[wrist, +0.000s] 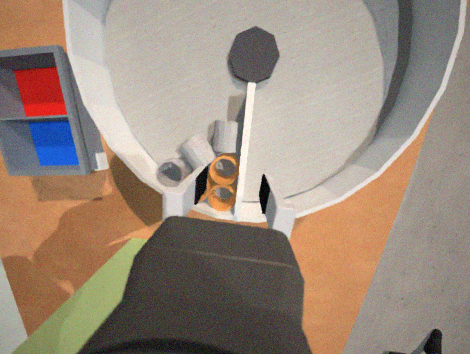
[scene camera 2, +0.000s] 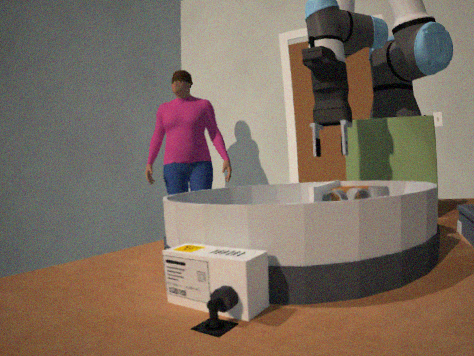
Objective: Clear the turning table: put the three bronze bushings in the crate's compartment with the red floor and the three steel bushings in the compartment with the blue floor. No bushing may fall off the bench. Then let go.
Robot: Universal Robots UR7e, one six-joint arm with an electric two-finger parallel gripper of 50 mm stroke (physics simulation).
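Places are measured from the arm's base along level axes (x ahead, y left, z up), in metres.
Where they show: gripper, fingertip midpoint: point(wrist: 233, 181) point(scene camera 2: 331, 155); arm's base at its link origin: point(scene camera 2: 395, 122).
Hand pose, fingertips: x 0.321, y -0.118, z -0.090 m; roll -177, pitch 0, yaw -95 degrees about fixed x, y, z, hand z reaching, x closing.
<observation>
Things, the pixels of their top centre, and the offset from my fingertips. Level surfaces: height alone.
- third bronze bushing at its top centre: point(wrist: 195, 188) dx -0.031, dy +0.054, dz -0.063 m
- steel bushing at its top centre: point(wrist: 169, 173) point(scene camera 2: 377, 186) dx -0.013, dy +0.088, dz -0.063 m
- crate at its top centre: point(wrist: 29, 116) dx +0.055, dy +0.327, dz -0.103 m
- red floor at its surface level: dz -0.147 m
- dark hub at its top centre: point(wrist: 254, 55) dx +0.140, dy -0.015, dz -0.092 m
- white box at its top centre: point(scene camera 2: 212, 251) dx +0.374, dy -0.026, dz -0.095 m
The turning table point(scene camera 2: 300, 230) point(wrist: 165, 75) is a round, high-walled tray. In the wrist view, two bronze bushings point(wrist: 223, 157) point(wrist: 221, 207) stand upright along the white bar. An orange sliver of a third bronze bushing point(wrist: 203, 196) shows beside the left finger, which hides the rest. One steel bushing point(wrist: 161, 172) stands upright near the wall; two steel bushings point(wrist: 197, 151) point(wrist: 225, 136) lie on their sides. My gripper point(scene camera 2: 330, 152) point(wrist: 233, 181) is open and empty, above the tray's rim side. The crate point(wrist: 72, 90) point(scene camera 2: 467, 216) has a red floor point(wrist: 45, 100) and a blue floor point(wrist: 55, 150).
The white bar point(wrist: 245, 150) point(scene camera 2: 325, 191) runs from the dark hub point(wrist: 254, 54) to the tray wall. A white box point(scene camera 2: 225, 280) and a small black camera stand point(scene camera 2: 215, 317) are in front of the tray. A green block point(scene camera 2: 410, 150) is beneath the arm's base. A person point(scene camera 2: 187, 130) stands behind the bench.
</observation>
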